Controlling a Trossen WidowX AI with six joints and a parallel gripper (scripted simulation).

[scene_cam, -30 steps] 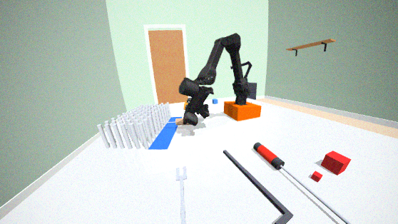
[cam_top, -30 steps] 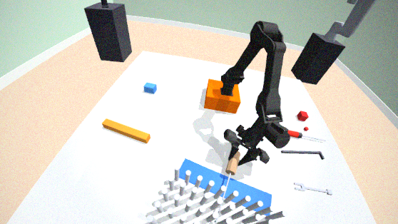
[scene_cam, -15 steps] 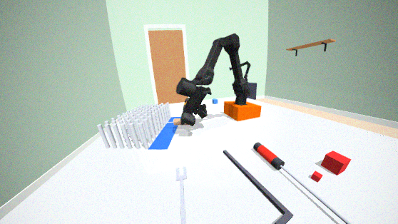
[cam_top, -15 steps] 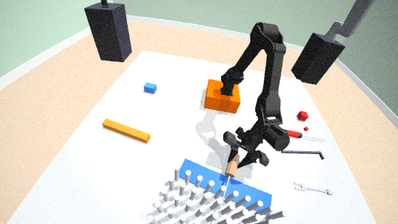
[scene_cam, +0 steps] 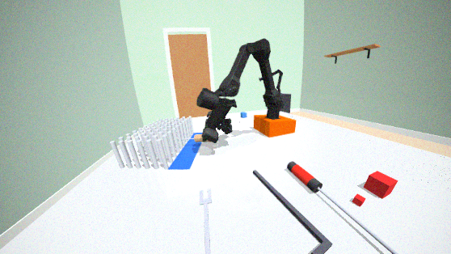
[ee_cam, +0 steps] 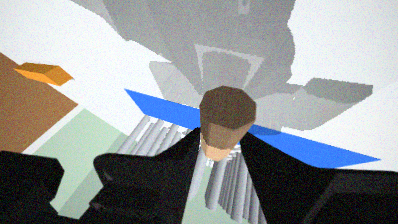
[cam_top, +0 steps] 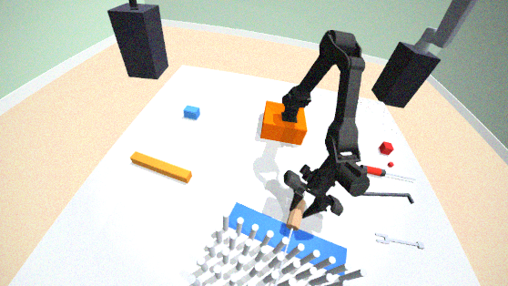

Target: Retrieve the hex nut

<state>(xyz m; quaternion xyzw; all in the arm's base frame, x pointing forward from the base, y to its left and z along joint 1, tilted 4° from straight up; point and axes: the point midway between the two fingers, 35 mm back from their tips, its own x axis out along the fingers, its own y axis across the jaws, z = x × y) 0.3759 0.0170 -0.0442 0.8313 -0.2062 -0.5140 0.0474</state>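
The blue taped strip is 60 mm ahead of my gripper tip, 40 mm below it and 20 mm to the right of it. Also, from my gripper tip: grey forked tool 360 mm to the left, 60 mm ahead, 30 mm below; then orange bar 450 mm to the right, 120 mm behind, 20 mm below; then wooden-handled pick 100 mm ahead, 30 mm to the right, 10 mm below.
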